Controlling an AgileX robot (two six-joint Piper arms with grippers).
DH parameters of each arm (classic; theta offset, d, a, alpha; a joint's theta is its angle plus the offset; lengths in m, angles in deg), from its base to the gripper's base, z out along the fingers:
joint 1: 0 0.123 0 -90
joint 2: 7.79 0 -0.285 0
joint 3: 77.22 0 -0.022 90
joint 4: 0 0.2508 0 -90
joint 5: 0 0 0.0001 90
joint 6: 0 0.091 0 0
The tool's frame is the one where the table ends.
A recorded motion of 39 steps. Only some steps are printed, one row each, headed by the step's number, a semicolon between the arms.
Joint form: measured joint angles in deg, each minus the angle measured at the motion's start. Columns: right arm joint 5, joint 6, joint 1, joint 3, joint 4, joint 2; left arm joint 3, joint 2, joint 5, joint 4, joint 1, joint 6.
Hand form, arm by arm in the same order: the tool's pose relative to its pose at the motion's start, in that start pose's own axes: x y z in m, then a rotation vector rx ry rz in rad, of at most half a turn. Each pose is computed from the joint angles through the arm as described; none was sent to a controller.
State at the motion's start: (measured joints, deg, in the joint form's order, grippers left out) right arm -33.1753 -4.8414 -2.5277 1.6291 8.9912 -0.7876; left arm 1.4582 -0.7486 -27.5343 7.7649 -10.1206 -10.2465
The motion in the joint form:
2: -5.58 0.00 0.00 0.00 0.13 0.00; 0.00 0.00 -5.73 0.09 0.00 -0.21
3: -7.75 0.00 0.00 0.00 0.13 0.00; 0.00 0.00 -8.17 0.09 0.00 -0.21
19: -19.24 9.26 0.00 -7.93 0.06 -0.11; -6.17 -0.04 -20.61 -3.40 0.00 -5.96
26: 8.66 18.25 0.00 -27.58 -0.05 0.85; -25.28 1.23 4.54 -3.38 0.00 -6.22
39: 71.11 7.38 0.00 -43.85 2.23 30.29; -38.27 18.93 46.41 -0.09 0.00 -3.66
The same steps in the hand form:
2: -0.0088 -0.0009 -0.0004 0.0095 -0.0969 0.0018; -0.0089 -0.0017 -0.0004 0.0188 -0.0982 -0.0023
3: -0.0122 -0.0012 -0.0008 0.0128 -0.1347 0.0018; -0.0127 -0.0024 -0.0009 0.0264 -0.1401 -0.0023
19: -0.0733 0.0002 0.0038 -0.0138 -0.4750 0.1744; -0.0667 -0.0034 -0.0010 0.0624 -0.4658 -0.1422
26: -0.1436 0.0111 0.0275 -0.0872 -0.3057 0.3500; -0.1386 -0.0041 0.0172 0.0151 -0.3443 -0.1410
39: -0.0550 0.0305 0.1061 -0.0652 1.0077 0.1562; -0.1050 0.0084 0.0779 -0.1440 0.4554 -0.0608

